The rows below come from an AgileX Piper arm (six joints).
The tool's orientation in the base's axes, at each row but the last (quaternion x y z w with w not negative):
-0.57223, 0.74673, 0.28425, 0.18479
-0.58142, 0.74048, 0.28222, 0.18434
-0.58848, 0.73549, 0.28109, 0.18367
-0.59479, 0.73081, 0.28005, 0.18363
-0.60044, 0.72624, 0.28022, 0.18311
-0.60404, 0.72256, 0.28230, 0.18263
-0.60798, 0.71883, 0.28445, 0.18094
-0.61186, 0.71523, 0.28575, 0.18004
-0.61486, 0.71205, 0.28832, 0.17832
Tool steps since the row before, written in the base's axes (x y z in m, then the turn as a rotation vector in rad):
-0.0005, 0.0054, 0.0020, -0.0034, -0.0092, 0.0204
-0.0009, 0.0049, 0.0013, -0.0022, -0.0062, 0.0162
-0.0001, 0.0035, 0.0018, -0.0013, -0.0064, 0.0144
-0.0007, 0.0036, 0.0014, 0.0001, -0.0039, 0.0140
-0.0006, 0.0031, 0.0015, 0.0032, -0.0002, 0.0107
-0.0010, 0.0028, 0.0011, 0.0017, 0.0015, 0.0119
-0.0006, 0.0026, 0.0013, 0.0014, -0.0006, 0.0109
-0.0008, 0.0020, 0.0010, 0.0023, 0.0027, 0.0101
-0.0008, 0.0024, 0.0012, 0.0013, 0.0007, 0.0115
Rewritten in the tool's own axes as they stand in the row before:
-0.0051, 0.0019, 0.0019, -0.0044, 0.0059, -0.0214
-0.0043, 0.0019, 0.0021, -0.0045, 0.0044, -0.0163
-0.0037, 0.0010, 0.0008, -0.0035, 0.0031, -0.0151
-0.0034, 0.0014, 0.0012, -0.0055, 0.0020, -0.0133
-0.0032, 0.0012, 0.0008, -0.0070, -0.0011, -0.0087
-0.0026, 0.0015, 0.0010, -0.0087, 0.0007, -0.0084
-0.0027, 0.0011, 0.0007, -0.0064, 0.0006, -0.0089
-0.0020, 0.0011, 0.0006, -0.0086, -0.0001, -0.0063
-0.0024, 0.0012, 0.0007, -0.0078, 0.0010, -0.0085

